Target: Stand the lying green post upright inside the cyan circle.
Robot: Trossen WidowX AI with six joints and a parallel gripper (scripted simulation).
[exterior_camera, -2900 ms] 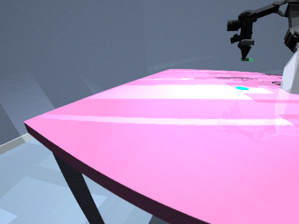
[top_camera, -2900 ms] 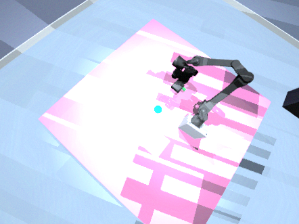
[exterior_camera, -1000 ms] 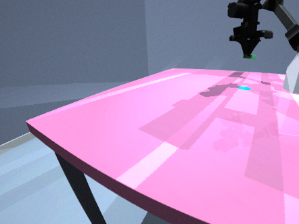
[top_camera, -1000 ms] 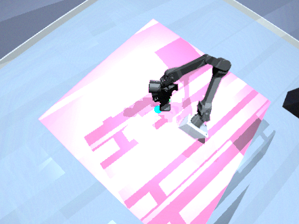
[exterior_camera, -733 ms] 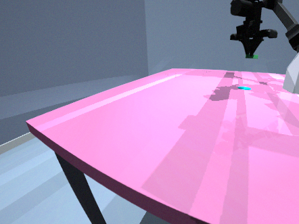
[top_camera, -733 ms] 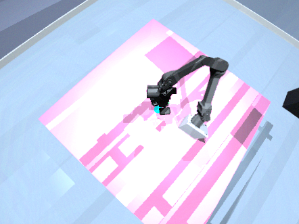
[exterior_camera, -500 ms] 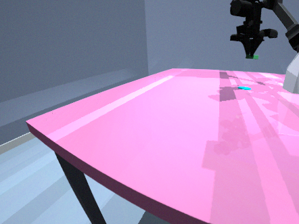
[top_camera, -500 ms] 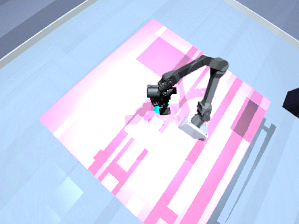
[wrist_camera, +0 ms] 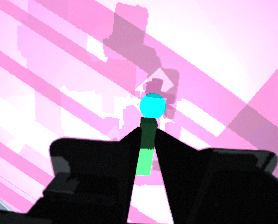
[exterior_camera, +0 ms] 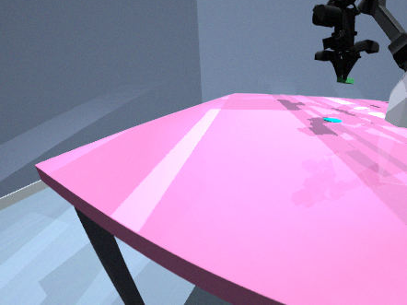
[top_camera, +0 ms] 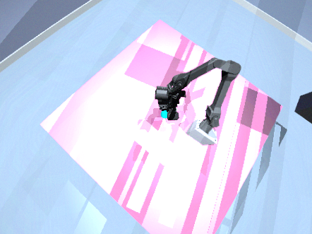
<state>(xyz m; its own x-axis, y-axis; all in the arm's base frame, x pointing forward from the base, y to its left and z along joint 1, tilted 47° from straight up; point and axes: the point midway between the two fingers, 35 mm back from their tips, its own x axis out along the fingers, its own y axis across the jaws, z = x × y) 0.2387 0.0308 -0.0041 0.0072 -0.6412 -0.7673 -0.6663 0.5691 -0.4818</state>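
My gripper tip is now 13 cm above the cyan circle and 1 cm short of it. Round my gripper tip: green post 2 cm behind, 1 cm to the right.
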